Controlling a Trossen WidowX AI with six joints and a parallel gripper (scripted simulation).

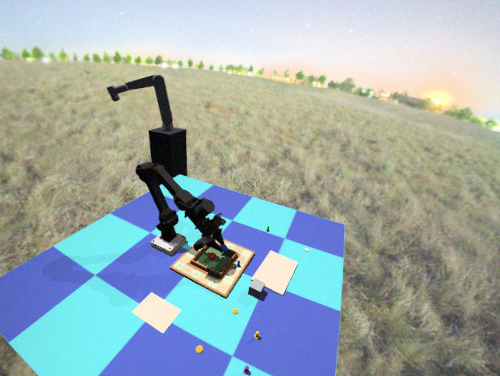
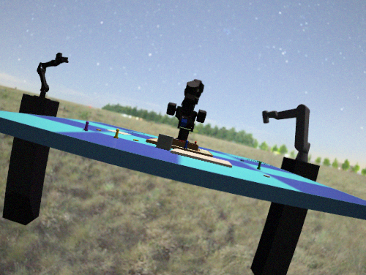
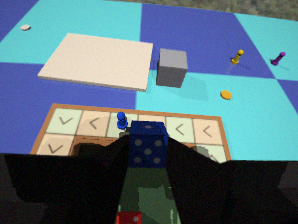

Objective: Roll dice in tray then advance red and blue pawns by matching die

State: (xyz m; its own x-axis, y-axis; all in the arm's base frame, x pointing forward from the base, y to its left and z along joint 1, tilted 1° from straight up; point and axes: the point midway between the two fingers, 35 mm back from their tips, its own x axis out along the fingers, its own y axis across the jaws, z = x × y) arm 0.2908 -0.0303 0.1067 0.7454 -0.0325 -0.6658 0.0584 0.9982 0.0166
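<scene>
Now: the red pawn 150 mm behind my gripper tip, 90 mm to the left of it and 90 mm below it. Also, from my gripper tip: green tray: 50 mm behind, 20 mm to the left, 110 mm below; then grey block: 180 mm ahead, 60 mm to the right, 90 mm below; then blue pawn: 70 mm ahead, 30 mm to the left, 90 mm below.
</scene>
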